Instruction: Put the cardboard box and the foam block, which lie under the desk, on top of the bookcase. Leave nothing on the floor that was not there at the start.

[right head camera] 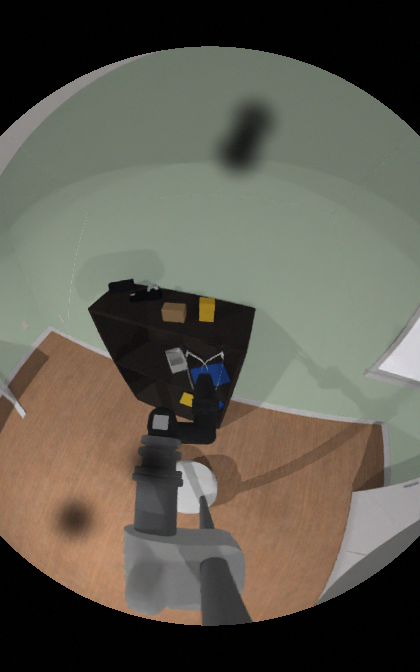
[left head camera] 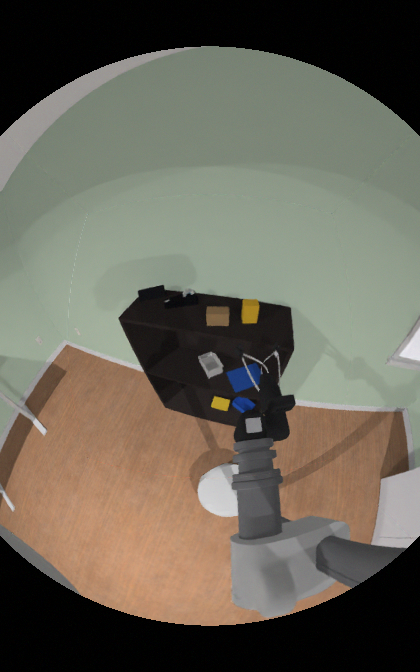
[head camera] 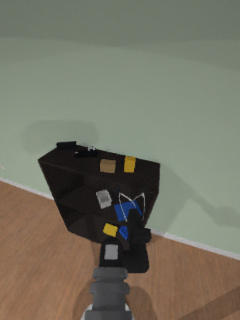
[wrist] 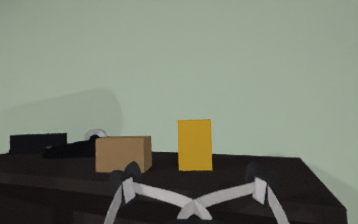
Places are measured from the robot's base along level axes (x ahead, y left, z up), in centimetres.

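Pixels of known places: gripper, fingertip midpoint: (head camera: 130, 186) (wrist: 192, 175).
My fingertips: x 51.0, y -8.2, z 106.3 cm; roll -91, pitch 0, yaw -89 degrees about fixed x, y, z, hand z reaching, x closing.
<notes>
Behind a point stands the place of what it marks.
The tan cardboard box (head camera: 108, 166) {x 64.6, y 4.2, z 108.0 cm} (left head camera: 217, 316) (right head camera: 174, 312) (wrist: 120, 154) {x 64.6, y 4.7, z 106.4 cm} rests on top of the dark bookcase (head camera: 145, 173) {x 65.3, y -19.0, z 103.2 cm} (left head camera: 276, 327) (right head camera: 235, 320) (wrist: 287, 175) {x 62.3, y -23.0, z 103.2 cm}. The yellow foam block (head camera: 130, 164) {x 65.6, y -8.8, z 109.5 cm} (left head camera: 250, 311) (right head camera: 207, 309) (wrist: 195, 145) {x 65.6, y -8.7, z 107.7 cm} stands upright to its right on the same top, with a small gap between them. My gripper (head camera: 131, 193) (left head camera: 258, 351) (right head camera: 205, 351) (wrist: 192, 175) {x 51.0, y -8.2, z 106.3 cm} is open and empty, in front of the bookcase and apart from both. In the wrist view its fingertips are spread wide, below the foam block.
A black box (head camera: 66, 145) {x 88.2, y 37.7, z 107.1 cm} (wrist: 38, 143) {x 88.3, y 37.4, z 106.0 cm} and a dark item (left head camera: 181, 300) stand at the left of the top. On the shelves are a grey tray (left head camera: 210, 365), blue items (left head camera: 244, 378) (left head camera: 243, 404) and a yellow block (left head camera: 220, 403). A wall is behind. A white round object (left head camera: 217, 491) shows below the arm.
</notes>
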